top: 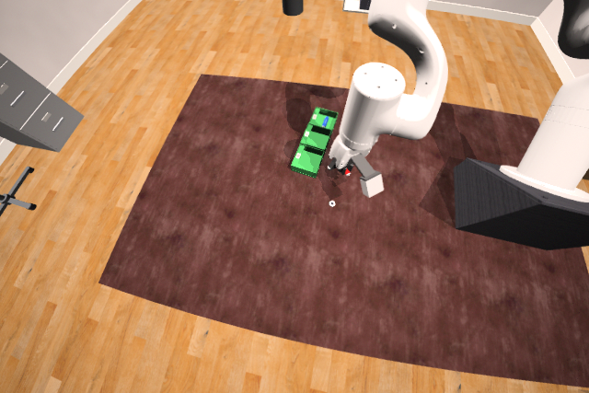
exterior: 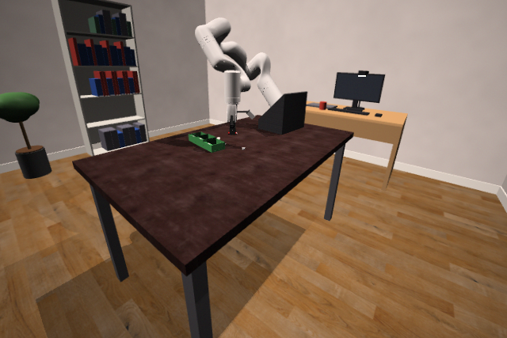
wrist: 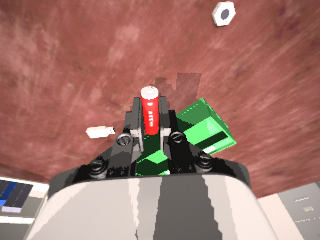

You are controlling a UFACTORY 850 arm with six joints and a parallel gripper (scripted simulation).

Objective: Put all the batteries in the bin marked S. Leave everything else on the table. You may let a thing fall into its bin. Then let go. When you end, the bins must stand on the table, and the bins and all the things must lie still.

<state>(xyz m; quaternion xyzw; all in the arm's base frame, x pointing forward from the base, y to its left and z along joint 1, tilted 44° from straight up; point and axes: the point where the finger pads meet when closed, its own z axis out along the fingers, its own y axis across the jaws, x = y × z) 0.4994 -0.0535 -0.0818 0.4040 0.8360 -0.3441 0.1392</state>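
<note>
My hand is 200 mm to the left of the blue battery, 80 mm short of it and 70 mm above it. Also, from my hand: green bin (110 mm to the right, 100 mm ahead, 60 mm below); then white block (130 mm to the right, 80 mm below); then red battery (20 mm below).
</note>
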